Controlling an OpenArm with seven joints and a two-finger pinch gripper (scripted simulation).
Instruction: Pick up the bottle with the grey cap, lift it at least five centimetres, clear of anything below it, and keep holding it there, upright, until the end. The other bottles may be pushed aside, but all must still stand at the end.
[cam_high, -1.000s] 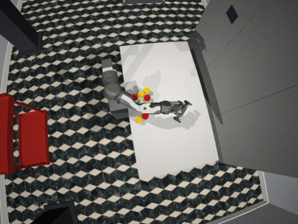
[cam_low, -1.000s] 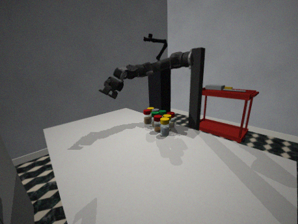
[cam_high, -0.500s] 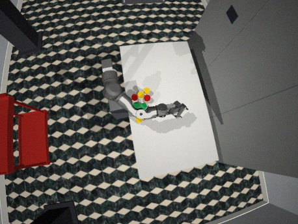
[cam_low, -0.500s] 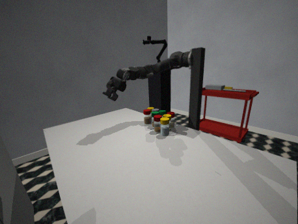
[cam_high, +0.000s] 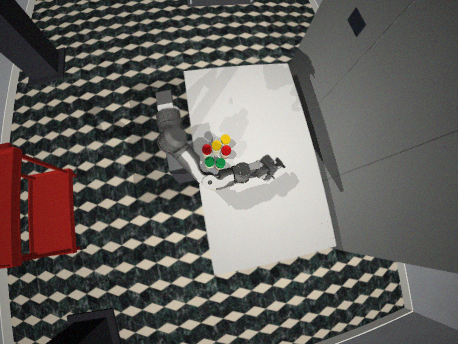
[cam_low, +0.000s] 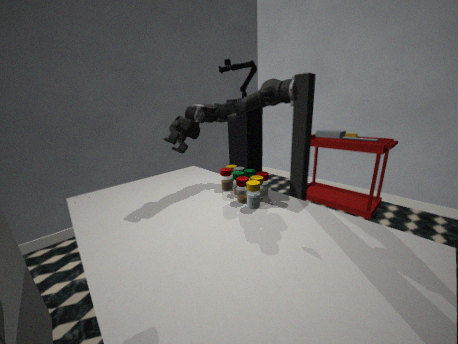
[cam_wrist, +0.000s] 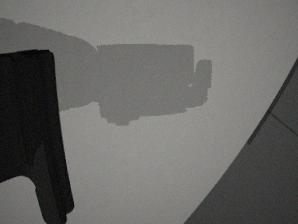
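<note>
Now: the yellow-capped bottle 300 mm behind my hand, 200 mm below it and 20 mm to the left of it. Round my hand: grey-capped bottle (290 mm behind, 210 mm below, 80 mm to the left); red-capped bottle (200 mm below, 190 mm to the left, 190 mm behind).
</note>
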